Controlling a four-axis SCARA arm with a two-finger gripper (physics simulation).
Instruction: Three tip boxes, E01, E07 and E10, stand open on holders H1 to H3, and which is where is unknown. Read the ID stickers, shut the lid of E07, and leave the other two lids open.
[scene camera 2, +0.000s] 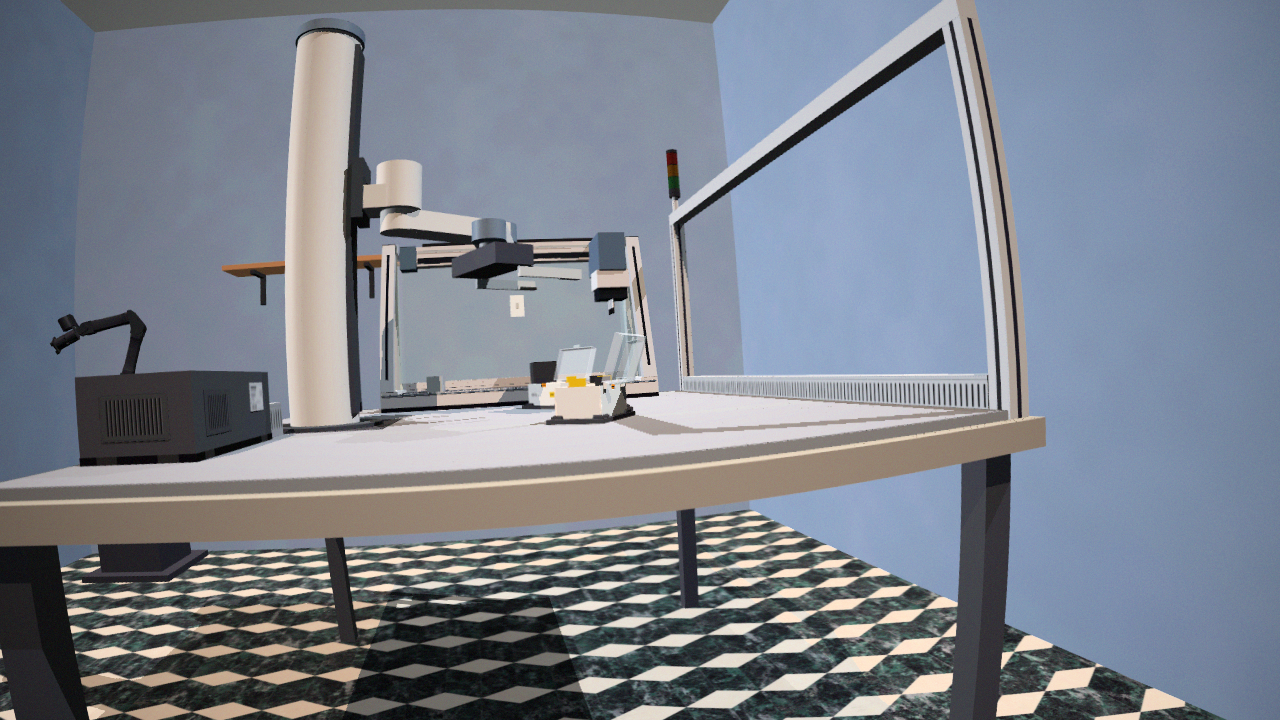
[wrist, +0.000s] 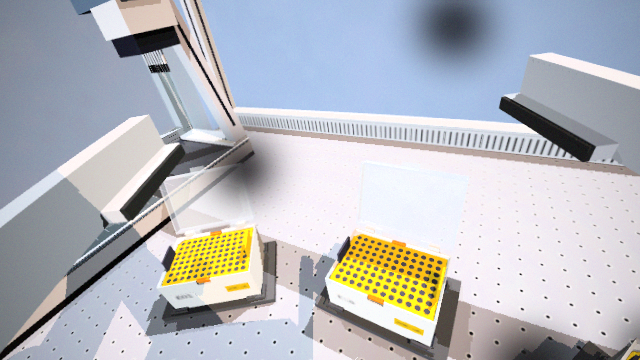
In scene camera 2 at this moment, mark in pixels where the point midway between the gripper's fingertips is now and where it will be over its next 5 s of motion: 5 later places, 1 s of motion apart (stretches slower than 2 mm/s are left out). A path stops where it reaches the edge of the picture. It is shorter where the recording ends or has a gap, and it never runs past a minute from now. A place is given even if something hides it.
My gripper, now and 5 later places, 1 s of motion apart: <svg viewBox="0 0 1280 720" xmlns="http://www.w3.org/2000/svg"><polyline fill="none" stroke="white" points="556,280 552,281 575,290 598,297 607,327 606,340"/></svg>
